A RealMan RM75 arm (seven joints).
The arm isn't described. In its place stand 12 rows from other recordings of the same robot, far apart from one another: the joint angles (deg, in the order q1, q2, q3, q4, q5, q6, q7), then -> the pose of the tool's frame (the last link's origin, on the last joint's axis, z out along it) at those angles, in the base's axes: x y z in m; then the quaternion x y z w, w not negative.
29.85, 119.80, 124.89, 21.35, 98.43, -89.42, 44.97 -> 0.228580 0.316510 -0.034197 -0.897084 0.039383 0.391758 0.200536
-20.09, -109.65, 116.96, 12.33, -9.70, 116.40, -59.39 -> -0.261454 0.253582 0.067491 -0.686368 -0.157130 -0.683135 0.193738
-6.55, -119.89, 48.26, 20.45, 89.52, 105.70, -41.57 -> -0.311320 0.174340 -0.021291 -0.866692 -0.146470 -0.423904 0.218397
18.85, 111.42, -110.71, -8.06, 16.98, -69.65, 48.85 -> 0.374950 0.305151 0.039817 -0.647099 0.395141 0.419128 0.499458
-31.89, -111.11, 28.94, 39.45, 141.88, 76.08, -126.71 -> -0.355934 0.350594 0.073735 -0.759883 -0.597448 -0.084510 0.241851
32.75, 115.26, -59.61, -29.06, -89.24, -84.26, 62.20 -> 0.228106 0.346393 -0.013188 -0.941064 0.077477 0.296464 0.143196
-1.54, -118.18, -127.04, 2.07, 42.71, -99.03, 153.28 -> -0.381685 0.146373 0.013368 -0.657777 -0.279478 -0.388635 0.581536
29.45, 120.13, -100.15, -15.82, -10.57, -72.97, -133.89 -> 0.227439 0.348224 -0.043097 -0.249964 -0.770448 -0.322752 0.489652
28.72, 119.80, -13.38, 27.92, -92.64, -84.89, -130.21 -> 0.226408 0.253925 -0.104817 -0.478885 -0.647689 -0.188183 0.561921
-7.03, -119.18, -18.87, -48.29, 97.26, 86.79, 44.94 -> -0.254611 0.224364 -0.052646 -0.612462 -0.152055 -0.241470 0.737199
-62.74, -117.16, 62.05, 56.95, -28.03, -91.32, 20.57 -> -0.081556 0.427965 0.013739 -0.885238 -0.413896 0.120386 0.174789
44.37, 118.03, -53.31, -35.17, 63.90, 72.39, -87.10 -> 0.194755 0.402009 -0.029800 -0.958463 0.208744 0.142960 0.131671
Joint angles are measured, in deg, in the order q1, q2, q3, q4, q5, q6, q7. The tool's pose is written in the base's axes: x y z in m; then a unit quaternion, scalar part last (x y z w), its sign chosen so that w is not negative. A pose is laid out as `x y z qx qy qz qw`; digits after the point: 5 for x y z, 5 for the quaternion.
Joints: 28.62 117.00 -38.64 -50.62 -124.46 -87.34 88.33
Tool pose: 0.28448 0.34317 0.04794 -0.94507 0.23265 0.12757 0.19090
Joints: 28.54 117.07 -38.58 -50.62 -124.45 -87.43 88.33
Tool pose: 0.28469 0.34251 0.04753 -0.94487 0.23354 0.12842 0.19024
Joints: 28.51 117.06 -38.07 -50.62 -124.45 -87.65 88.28
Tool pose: 0.28528 0.34212 0.04875 -0.94388 0.23492 0.13095 0.19170
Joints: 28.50 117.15 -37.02 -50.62 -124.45 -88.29 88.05
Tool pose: 0.28560 0.34099 0.05031 -0.94248 0.23623 0.13715 0.19264
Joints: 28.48 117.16 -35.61 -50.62 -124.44 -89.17 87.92
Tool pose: 0.28634 0.33954 0.05318 -0.94021 0.23914 0.14524 0.19424
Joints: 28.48 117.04 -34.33 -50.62 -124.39 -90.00 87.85
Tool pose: 0.28714 0.33845 0.05671 -0.93806 0.24151 0.15233 0.19624
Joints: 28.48 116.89 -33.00 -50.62 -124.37 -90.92 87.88
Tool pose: 0.28801 0.33716 0.06048 -0.93572 0.24457 0.15964 0.19781
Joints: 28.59 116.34 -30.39 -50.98 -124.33 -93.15 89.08
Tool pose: 0.28868 0.33502 0.07059 -0.92991 0.25515 0.17465 0.19918
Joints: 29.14 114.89 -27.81 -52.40 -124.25 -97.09 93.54
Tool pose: 0.28522 0.33377 0.08941 -0.92204 0.27680 0.19096 0.19172
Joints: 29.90 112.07 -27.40 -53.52 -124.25 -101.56 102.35
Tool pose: 0.28027 0.33285 0.11112 -0.91111 0.32344 0.19499 0.16504
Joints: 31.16 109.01 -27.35 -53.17 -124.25 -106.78 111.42
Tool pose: 0.27295 0.33074 0.12865 -0.89800 0.37442 0.19643 0.12177
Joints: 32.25 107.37 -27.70 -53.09 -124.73 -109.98 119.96
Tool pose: 0.26672 0.32994 0.13701 -0.87923 0.42761 0.19097 0.08738
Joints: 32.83 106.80 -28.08 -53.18 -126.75 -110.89 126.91
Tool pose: 0.26714 0.32967 0.13835 -0.85603 0.48134 0.17450 0.07122
